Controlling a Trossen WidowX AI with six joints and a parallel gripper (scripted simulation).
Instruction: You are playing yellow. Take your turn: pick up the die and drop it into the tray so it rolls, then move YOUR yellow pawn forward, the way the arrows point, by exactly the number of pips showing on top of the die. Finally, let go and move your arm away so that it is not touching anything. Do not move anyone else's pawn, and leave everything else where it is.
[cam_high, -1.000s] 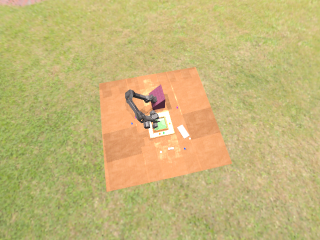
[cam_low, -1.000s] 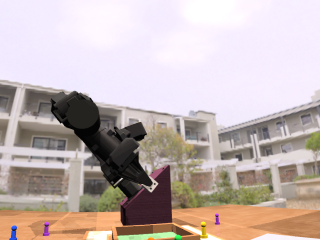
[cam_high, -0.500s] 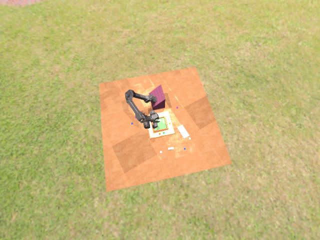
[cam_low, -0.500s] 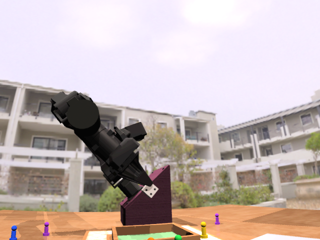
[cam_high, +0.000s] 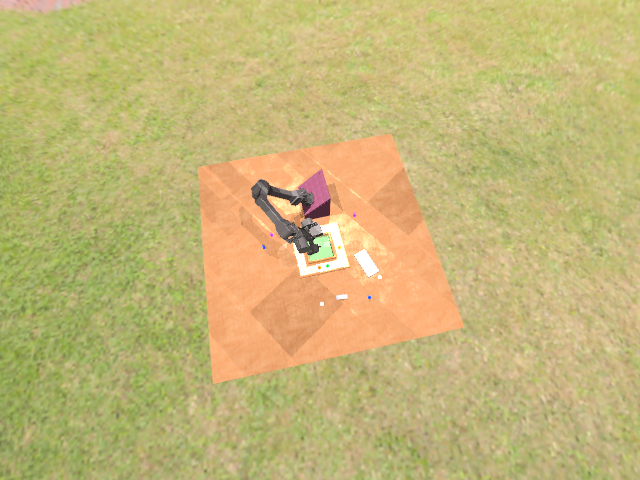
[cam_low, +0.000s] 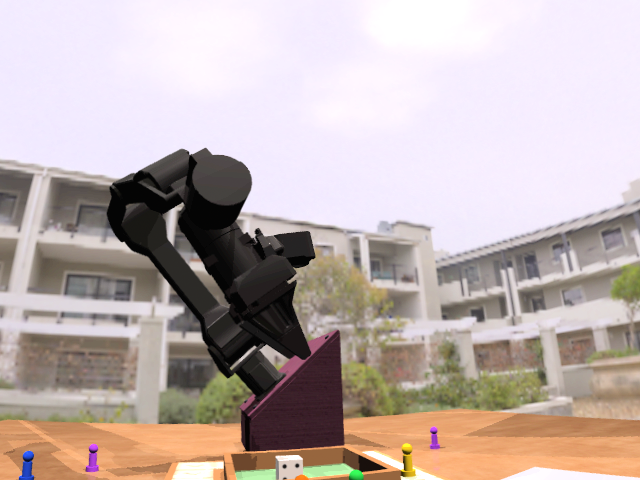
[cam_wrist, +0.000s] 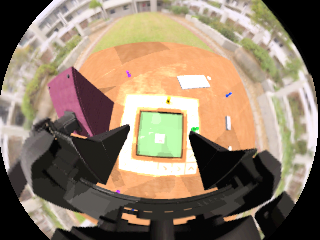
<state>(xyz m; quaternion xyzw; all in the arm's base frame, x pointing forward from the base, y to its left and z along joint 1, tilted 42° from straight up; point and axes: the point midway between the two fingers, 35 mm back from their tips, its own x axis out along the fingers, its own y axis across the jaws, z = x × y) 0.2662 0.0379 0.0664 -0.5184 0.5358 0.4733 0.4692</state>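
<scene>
Now: the yellow pawn 12 cm below my gripper tip, 11 cm to the left of it and 2 cm ahead of it. The rest, counted from my gripper tip: white die (12 cm below, 1 cm to the right); green pawn (12 cm below, 11 cm ahead, 2 cm to the left); green-floored tray (14 cm below).
</scene>
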